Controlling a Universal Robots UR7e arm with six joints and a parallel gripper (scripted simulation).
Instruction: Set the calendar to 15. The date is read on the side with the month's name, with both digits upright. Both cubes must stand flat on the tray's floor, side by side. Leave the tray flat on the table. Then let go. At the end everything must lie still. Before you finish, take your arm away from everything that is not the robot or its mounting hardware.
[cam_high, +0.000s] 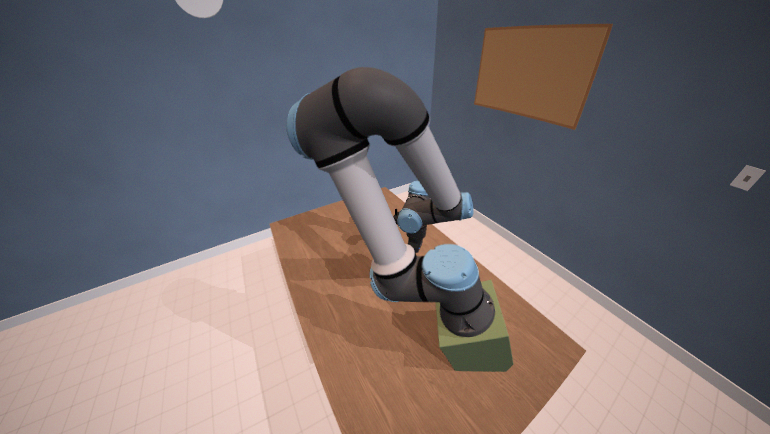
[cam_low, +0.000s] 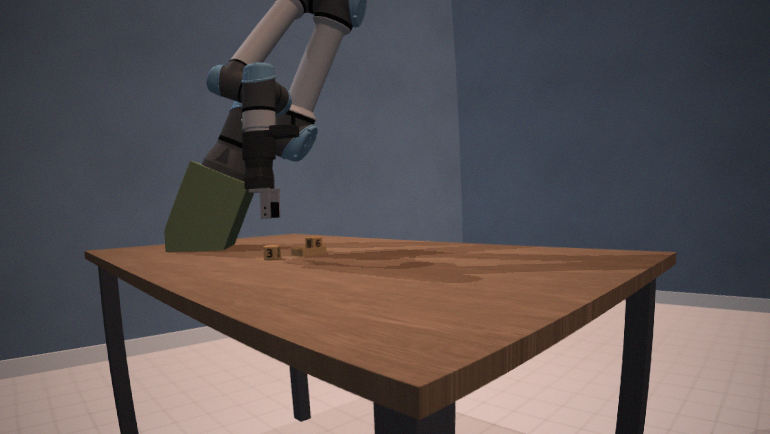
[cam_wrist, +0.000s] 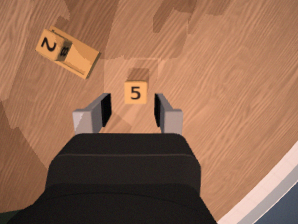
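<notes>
Right now the wooden cube is 90 mm below my hand. The rest, counted from my hand: wooden tray (110 mm to the left, 100 mm below, 10 mm behind).
</notes>
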